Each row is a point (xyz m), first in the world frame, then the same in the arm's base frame.
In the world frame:
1: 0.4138 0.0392 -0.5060
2: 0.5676 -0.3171 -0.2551
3: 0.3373 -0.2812 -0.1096
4: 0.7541 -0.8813 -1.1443
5: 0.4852 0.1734 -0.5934
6: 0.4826 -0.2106 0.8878
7: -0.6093 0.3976 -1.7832
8: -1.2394 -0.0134 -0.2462
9: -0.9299 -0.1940 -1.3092
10: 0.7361 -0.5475 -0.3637
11: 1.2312 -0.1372 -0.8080
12: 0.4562 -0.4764 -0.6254
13: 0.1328 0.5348 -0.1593
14: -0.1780 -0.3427 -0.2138
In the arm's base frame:
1: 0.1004 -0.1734 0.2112
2: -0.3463 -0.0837 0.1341
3: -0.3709 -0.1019 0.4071
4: -0.0868 0.7430 -0.4928
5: 0.2293 -0.2584 0.1280
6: -1.1035 -0.7245 0.7179
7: 1.5373 0.5843 0.6207
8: 0.3123 0.3410 1.7904
9: 0.9052 0.9154 1.0309
10: -0.4530 0.0887 -0.0943
11: -0.0012 -0.1816 -0.6720
12: -0.1415 0.2716 0.0519
13: 0.2248 -0.6324 0.6788
14: -0.1958 0.1889 0.8133

